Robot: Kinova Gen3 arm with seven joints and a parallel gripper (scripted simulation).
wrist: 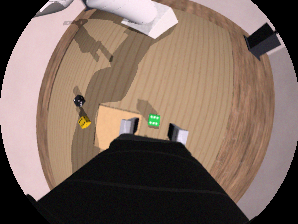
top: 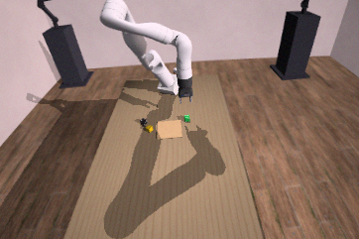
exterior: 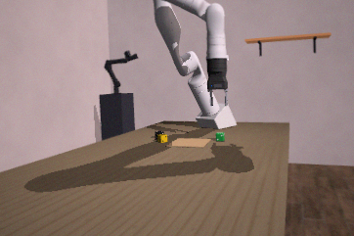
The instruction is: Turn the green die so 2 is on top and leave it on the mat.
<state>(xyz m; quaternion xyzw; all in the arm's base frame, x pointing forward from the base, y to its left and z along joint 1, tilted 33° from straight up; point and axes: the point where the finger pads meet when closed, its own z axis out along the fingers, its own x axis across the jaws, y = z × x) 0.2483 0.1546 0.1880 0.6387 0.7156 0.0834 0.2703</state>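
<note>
Right now the green die is 140 mm below my hand. Also, from my hand: tan mat (60 mm ahead, 110 mm to the right, 150 mm below); yellow die (60 mm ahead, 220 mm to the right, 140 mm below); black die (10 mm behind, 260 mm to the right, 140 mm below).
</note>
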